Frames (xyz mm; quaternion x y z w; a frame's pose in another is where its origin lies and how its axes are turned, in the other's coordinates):
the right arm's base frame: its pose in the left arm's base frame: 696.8 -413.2 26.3 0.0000 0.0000 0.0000 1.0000
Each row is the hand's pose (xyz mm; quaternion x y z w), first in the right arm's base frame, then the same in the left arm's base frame.
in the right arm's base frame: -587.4 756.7 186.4 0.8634 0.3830 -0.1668 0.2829
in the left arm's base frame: 109.4 343.5 212.7 0.8634 0.3830 -0.1668 0.2829
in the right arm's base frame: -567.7 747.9 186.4 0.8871 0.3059 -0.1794 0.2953
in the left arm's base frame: 129.1 334.7 212.7 0.8871 0.3059 -0.1794 0.2953
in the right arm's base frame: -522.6 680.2 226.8 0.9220 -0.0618 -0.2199 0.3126
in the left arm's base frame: 174.2 267.0 253.1 0.9220 -0.0618 -0.2199 0.3126
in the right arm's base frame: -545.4 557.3 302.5 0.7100 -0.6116 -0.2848 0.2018
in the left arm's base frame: 151.4 144.1 328.8 0.7100 -0.6116 -0.2848 0.2018
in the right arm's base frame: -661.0 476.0 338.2 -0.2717 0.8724 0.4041 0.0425
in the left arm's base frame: 35.8 62.8 364.5 -0.2717 0.8724 0.4041 0.0425
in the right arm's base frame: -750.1 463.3 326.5 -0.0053 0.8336 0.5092 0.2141
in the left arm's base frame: -53.3 50.1 352.8 -0.0053 0.8336 0.5092 0.2141
